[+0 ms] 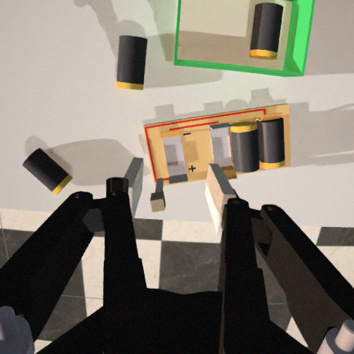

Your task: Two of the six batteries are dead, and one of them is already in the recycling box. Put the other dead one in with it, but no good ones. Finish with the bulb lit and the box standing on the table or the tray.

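A black battery with a yellow end (266, 31) lies in the green recycling box (296, 40). Two more lie loose: one battery (132, 62) left of the box, and another battery (47, 170) tilted at the far left. The orange holder (200, 171) has a red line along its edge. A battery with its yellow end at the back (245, 148) and a battery with its yellow end at the front (271, 143) sit side by side at its right. Grey cradles at its left and middle hold no battery. My gripper (174, 175) is open and empty above the holder's left front. No bulb shows.
A small tan block on a dark stem (157, 201) stands at the holder's front left corner. The pale table top (90, 117) ends in front of the holder, with a black and white checkered floor (182, 265) beyond that edge.
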